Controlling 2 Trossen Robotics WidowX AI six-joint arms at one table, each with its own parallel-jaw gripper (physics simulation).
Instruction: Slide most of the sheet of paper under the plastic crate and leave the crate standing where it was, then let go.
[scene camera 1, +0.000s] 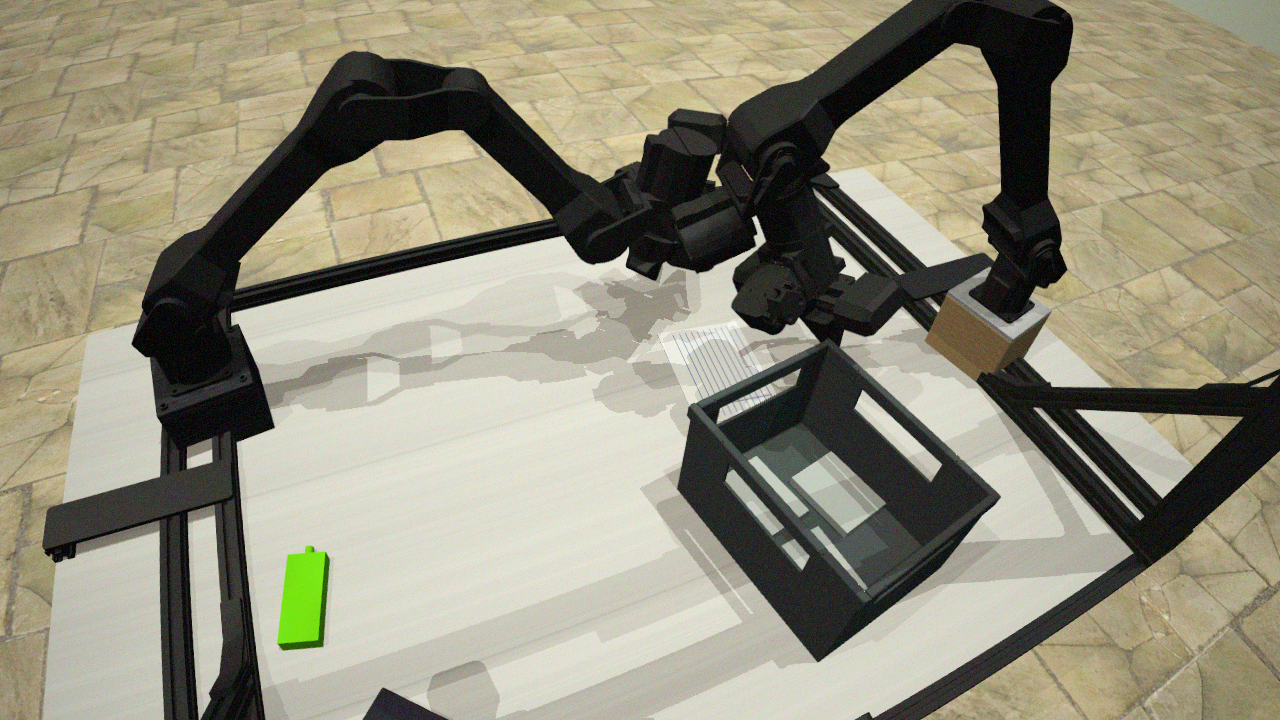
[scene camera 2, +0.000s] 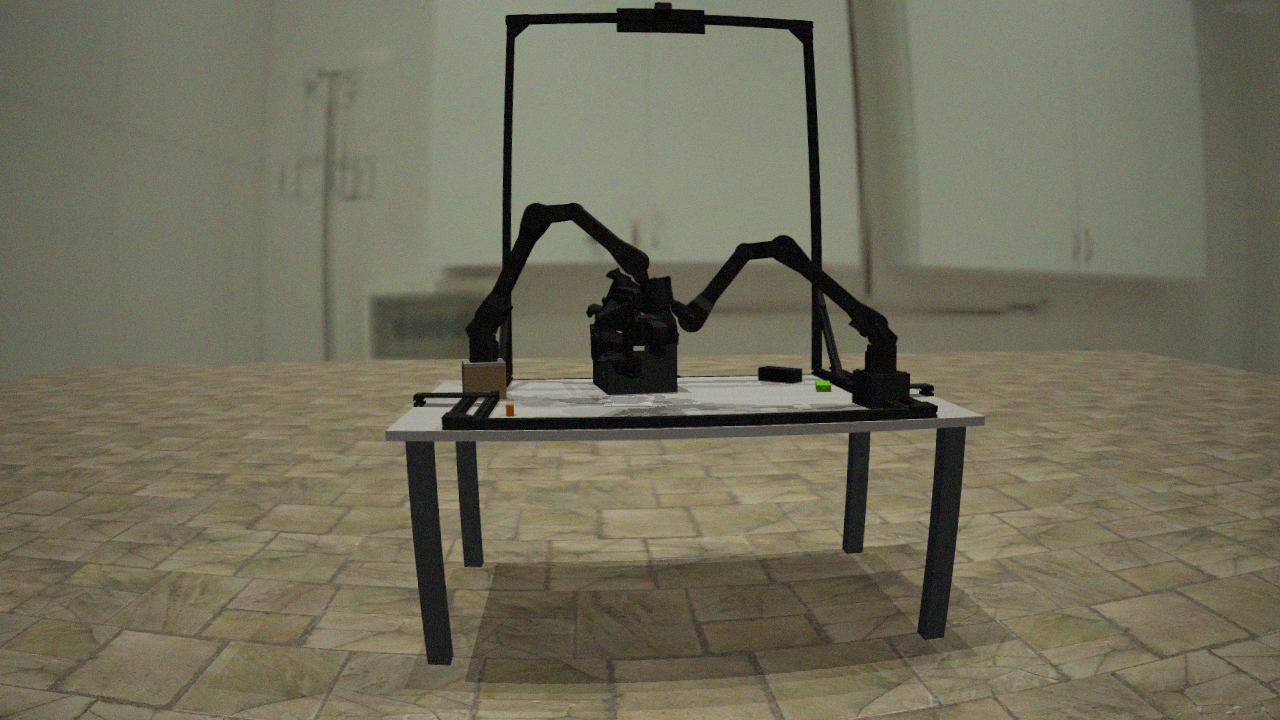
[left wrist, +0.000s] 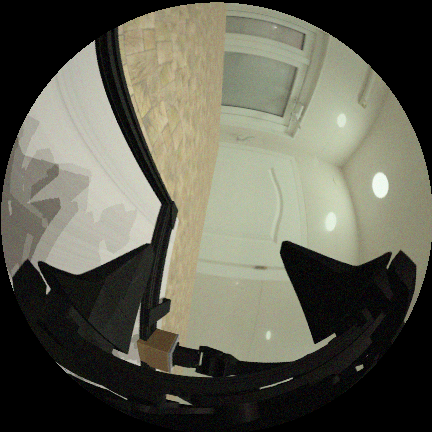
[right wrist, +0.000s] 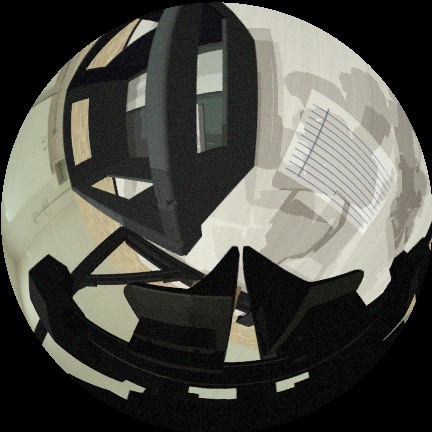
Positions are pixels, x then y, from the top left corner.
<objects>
my right gripper: scene camera 1; scene camera 2 593, 359; right wrist
plastic crate: scene camera 1; scene camera 2 658, 373; right wrist; not seen in the left wrist view (out of frame)
same spot on my right gripper: (scene camera 1: 818, 316) = (right wrist: 178, 311)
same spot on plastic crate: (right wrist: 156, 143) = (scene camera 1: 801, 354)
</objects>
